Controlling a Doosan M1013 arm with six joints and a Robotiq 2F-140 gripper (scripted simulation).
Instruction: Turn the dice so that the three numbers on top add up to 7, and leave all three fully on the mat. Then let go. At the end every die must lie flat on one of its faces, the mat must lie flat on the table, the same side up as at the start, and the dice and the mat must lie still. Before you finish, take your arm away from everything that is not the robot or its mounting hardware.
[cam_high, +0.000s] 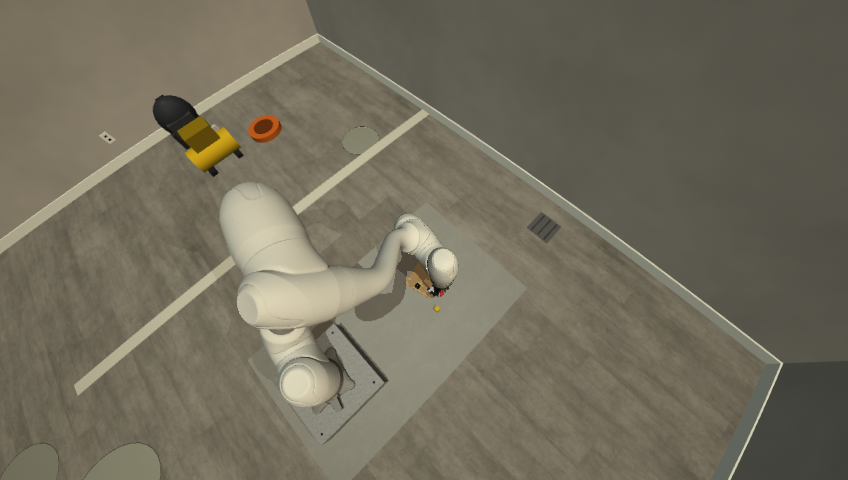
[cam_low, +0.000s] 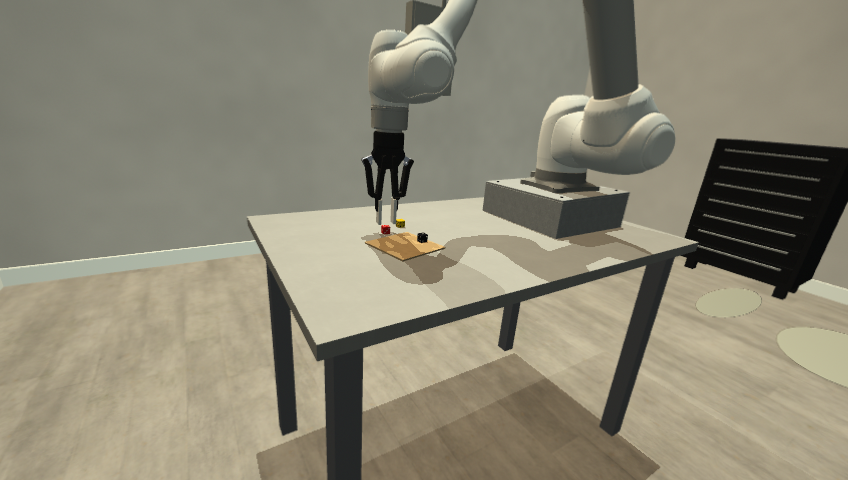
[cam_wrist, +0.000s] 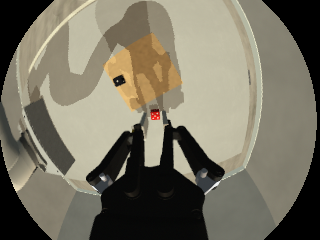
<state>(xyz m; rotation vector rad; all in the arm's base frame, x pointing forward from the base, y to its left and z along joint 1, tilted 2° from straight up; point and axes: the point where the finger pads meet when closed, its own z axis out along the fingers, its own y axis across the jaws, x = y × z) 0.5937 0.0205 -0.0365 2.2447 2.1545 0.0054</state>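
Now: hand 50 mm above the red die. Also, from my hand: tan mat (20 mm behind, 100 mm to the left, 60 mm below); yellow die (60 mm behind, 50 mm to the right, 50 mm below); small white die (70 mm behind, 90 mm to the left, 50 mm below).
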